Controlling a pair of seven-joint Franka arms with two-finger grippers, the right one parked.
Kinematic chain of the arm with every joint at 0, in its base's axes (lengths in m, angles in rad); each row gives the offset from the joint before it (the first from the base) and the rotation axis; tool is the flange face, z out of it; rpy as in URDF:
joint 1: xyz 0 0 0.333 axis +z
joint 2: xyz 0 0 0 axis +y
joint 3: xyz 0 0 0.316 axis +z
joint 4: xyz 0.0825 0 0 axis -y
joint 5: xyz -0.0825 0 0.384 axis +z
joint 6: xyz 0 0 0 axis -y
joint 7: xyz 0.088 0 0 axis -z
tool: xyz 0 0 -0.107 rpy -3.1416 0 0
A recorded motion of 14 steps. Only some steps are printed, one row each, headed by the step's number.
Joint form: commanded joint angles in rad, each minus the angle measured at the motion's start. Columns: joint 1, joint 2, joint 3, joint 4, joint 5, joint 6, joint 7.
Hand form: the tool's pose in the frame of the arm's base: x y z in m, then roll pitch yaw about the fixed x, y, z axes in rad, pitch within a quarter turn. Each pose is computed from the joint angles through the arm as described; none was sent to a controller.
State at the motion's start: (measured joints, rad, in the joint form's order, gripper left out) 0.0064 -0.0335 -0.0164 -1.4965 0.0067 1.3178 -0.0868
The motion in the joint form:
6: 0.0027 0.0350 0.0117 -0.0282 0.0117 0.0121 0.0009
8: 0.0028 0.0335 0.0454 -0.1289 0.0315 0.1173 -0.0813
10: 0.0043 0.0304 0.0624 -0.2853 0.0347 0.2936 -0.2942
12: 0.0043 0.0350 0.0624 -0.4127 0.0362 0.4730 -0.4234
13: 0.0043 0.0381 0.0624 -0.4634 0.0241 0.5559 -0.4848
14: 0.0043 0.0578 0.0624 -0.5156 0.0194 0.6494 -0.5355
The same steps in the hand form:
6: 0.5283 0.0046 0.6263 -3.1059 0.1939 0.0964
8: 0.5360 0.0250 0.5888 -3.0712 0.1810 0.2142
10: 0.5421 0.0351 0.5306 -3.0411 0.1401 0.4396
12: 0.5460 0.0346 0.4819 -3.0473 0.0849 0.5590
13: 0.5472 0.0334 0.4630 -3.0682 0.0609 0.6200
14: 0.5497 0.0328 0.4354 -3.0813 0.0420 0.6694

